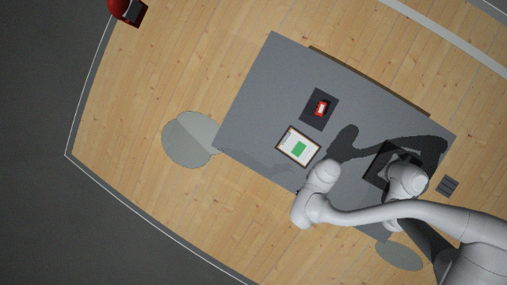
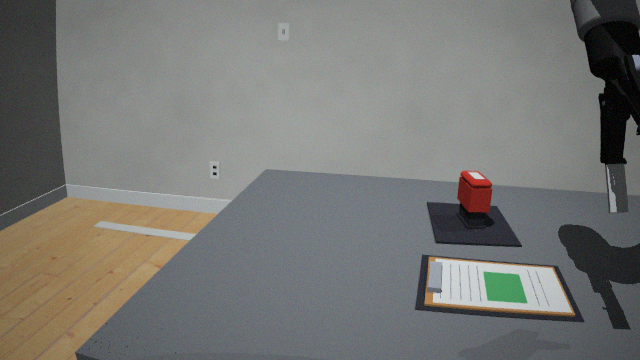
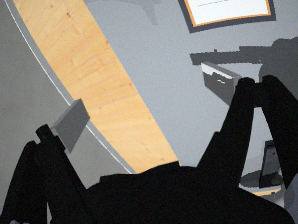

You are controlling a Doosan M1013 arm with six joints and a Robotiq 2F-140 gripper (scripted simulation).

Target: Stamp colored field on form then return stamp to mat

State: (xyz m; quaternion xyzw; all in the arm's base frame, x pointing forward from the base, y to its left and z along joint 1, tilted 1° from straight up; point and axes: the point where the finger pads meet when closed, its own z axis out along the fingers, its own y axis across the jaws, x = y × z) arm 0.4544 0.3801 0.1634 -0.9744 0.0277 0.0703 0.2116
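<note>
The red stamp lies 18 cm ahead of my hand, 40 cm to the right of it and 14 cm below it. The rest, counted from my hand: dark mat (18 cm ahead, 40 cm to the right, 19 cm below); form (15 cm ahead, 12 cm to the right, 19 cm below).
</note>
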